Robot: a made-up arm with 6 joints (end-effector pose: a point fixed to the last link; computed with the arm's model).
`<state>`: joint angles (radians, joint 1 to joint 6).
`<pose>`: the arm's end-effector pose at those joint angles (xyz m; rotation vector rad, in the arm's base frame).
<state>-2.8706 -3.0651 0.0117 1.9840 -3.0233 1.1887</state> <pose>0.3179 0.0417 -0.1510 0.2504 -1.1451 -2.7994</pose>
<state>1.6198 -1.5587 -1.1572 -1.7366 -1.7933 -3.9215</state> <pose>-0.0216 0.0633 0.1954 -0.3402 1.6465 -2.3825</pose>
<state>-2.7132 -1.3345 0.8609 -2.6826 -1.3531 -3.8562</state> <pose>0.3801 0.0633 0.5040 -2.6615 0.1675 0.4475</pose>
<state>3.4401 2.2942 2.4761 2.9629 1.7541 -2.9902</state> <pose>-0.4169 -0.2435 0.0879 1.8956 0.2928 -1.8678</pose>
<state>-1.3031 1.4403 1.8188 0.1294 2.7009 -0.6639</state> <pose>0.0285 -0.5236 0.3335 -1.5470 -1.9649 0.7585</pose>
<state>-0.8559 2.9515 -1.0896 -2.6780 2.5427 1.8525</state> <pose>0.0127 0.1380 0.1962 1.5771 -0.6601 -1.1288</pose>
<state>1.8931 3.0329 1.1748 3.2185 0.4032 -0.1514</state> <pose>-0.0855 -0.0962 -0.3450 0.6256 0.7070 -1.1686</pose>
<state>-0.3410 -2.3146 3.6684 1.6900 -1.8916 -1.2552</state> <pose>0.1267 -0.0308 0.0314 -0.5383 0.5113 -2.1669</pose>
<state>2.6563 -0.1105 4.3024 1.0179 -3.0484 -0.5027</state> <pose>0.0475 0.0414 0.1187 -1.5953 -1.1754 -1.7263</pose>
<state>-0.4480 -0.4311 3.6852 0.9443 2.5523 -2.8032</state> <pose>-0.2023 0.0244 0.1122 -2.8005 -0.2241 -0.7449</pose>
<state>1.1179 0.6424 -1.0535 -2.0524 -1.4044 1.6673</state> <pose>-0.0406 0.0350 0.1005 0.6189 1.7139 1.5089</pose>
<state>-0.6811 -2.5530 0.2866 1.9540 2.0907 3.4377</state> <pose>-0.3216 0.3145 -0.0387 -1.3751 -0.3249 0.1112</pose>
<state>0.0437 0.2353 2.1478 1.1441 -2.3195 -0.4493</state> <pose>-0.1340 -0.0522 0.6624 0.9955 0.1584 -1.0330</pose>
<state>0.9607 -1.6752 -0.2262 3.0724 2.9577 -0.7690</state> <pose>-0.2169 -0.1154 0.4451 2.1396 0.3328 -2.0711</pose>
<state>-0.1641 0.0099 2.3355 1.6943 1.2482 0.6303</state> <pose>-0.2728 0.0592 0.5648 1.5485 1.1430 1.3707</pose>
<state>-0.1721 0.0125 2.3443 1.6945 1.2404 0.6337</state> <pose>-0.2725 0.0614 0.5630 1.5435 1.1303 1.3785</pose>
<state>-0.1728 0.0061 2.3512 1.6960 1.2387 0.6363</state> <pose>-0.2758 0.0623 0.5593 1.5301 1.1193 1.3876</pose>
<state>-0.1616 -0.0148 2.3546 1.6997 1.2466 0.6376</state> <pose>-0.2845 0.0610 0.5524 1.5042 1.1108 1.3988</pose>
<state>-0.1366 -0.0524 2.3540 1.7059 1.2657 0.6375</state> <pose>-0.2994 0.0564 0.5414 1.4642 1.1043 1.4132</pose>
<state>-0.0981 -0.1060 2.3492 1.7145 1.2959 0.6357</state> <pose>-0.3196 0.0476 0.5261 1.4123 1.0982 1.4309</pose>
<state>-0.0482 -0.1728 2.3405 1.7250 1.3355 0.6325</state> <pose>-0.3431 0.0338 0.5066 1.3527 1.0903 1.4524</pose>
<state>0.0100 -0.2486 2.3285 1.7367 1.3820 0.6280</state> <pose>-0.3674 0.0148 0.4834 1.2905 1.0794 1.4772</pose>
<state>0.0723 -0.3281 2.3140 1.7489 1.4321 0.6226</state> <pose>-0.3899 -0.0084 0.4580 1.2314 1.0650 1.5044</pose>
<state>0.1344 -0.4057 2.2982 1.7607 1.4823 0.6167</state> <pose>-0.4086 -0.0339 0.4321 1.1797 1.0486 1.5321</pose>
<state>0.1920 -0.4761 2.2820 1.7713 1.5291 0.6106</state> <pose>-0.4224 -0.0594 0.4080 1.1385 1.0325 1.5578</pose>
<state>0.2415 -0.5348 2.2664 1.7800 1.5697 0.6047</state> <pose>-0.4315 -0.0824 0.3876 1.1090 1.0198 1.5788</pose>
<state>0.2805 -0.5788 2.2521 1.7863 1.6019 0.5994</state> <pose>-0.4368 -0.1009 0.3727 1.0907 1.0128 1.5933</pose>
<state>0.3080 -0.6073 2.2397 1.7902 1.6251 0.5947</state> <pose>-0.4392 -0.1142 0.3639 1.0821 1.0125 1.6002</pose>
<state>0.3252 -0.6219 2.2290 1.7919 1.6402 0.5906</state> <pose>-0.4400 -0.1225 0.3606 1.0812 1.0187 1.5999</pose>
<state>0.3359 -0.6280 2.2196 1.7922 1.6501 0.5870</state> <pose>-0.4399 -0.1276 0.3607 1.0843 1.0286 1.5952</pose>
